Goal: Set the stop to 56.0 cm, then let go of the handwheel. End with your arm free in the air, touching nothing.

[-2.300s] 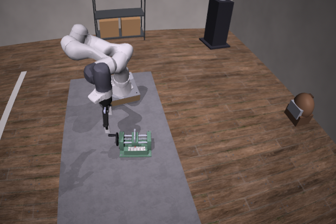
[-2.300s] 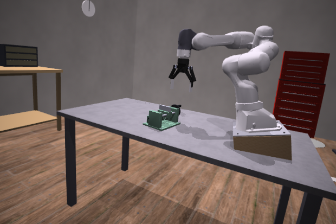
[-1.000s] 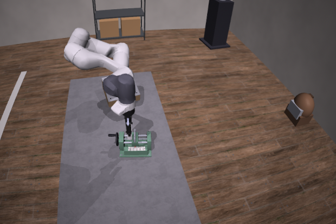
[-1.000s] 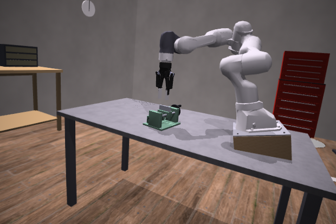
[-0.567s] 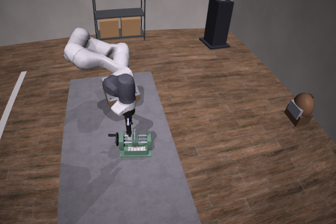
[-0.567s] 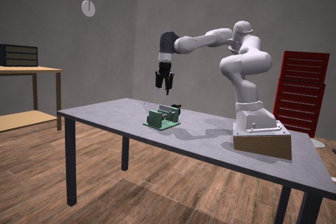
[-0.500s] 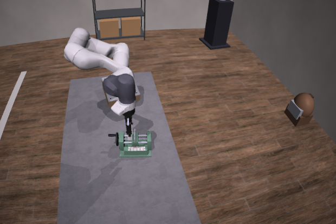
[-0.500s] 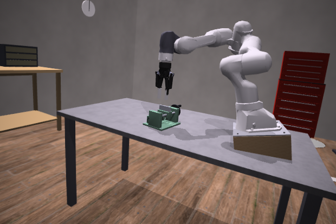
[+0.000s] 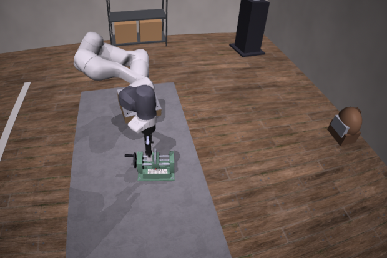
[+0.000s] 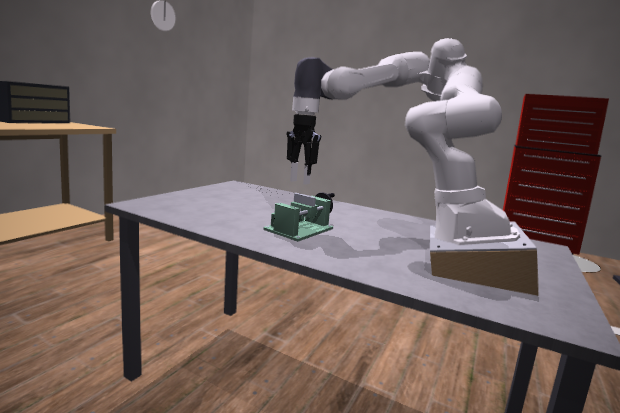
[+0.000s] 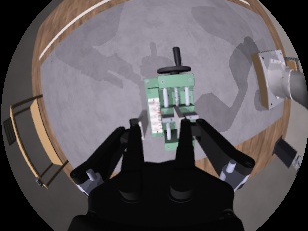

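The black handwheel lies 90 mm to the right of my hand, 90 mm below it and 80 mm behind it. Also, from my hand: stop carriage (100 mm below, 30 mm to the left, 20 mm behind).
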